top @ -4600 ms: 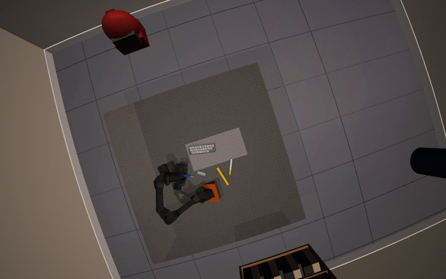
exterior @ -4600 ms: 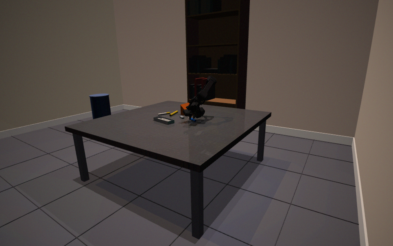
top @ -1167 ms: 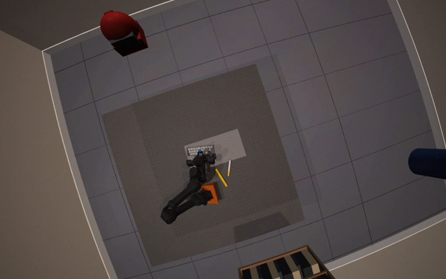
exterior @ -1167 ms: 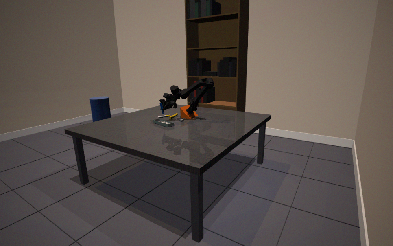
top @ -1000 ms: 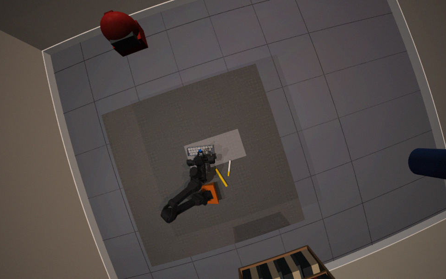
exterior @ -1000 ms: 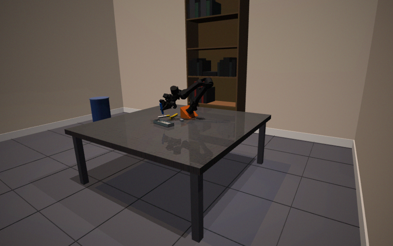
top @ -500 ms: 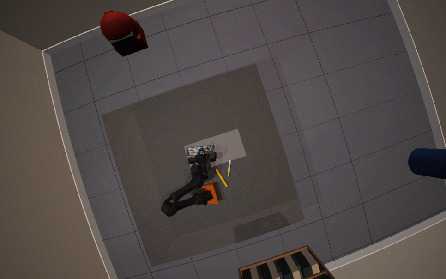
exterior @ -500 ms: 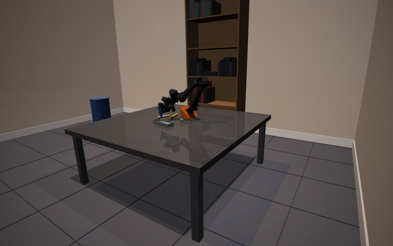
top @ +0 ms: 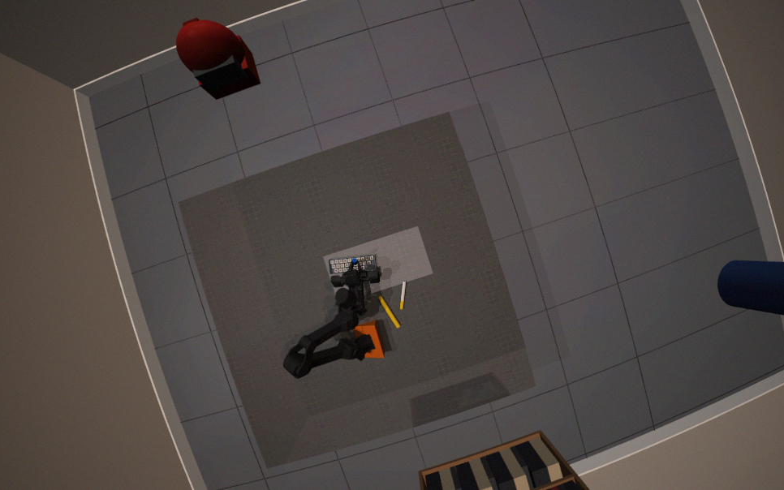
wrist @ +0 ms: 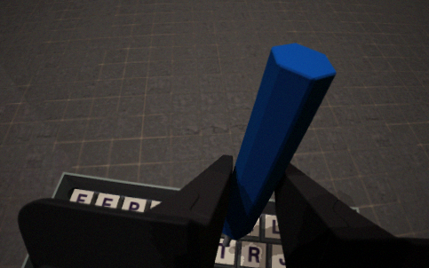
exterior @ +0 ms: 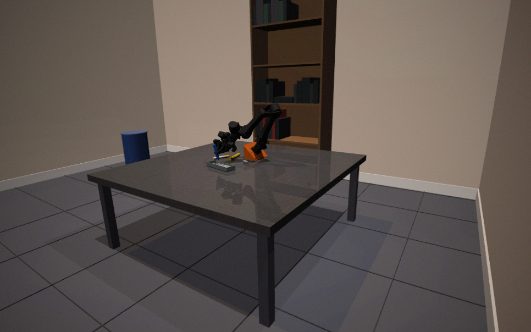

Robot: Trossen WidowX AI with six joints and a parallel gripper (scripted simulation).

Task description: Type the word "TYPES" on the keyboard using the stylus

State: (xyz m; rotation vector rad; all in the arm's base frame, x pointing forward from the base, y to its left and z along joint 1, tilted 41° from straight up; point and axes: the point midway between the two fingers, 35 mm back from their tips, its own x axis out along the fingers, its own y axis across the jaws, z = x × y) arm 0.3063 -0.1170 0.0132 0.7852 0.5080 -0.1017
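Right now the grey tip is 1 cm behind my gripper tip, 1 cm to the left of it and 5 cm below it. The rest, counted from my gripper tip: white pen (23 cm behind, 12 cm to the right, 8 cm below); small grey block (18 cm behind, 10 cm to the left, 8 cm below); blue stylus (1 cm behind, 1 cm to the left, 2 cm below).
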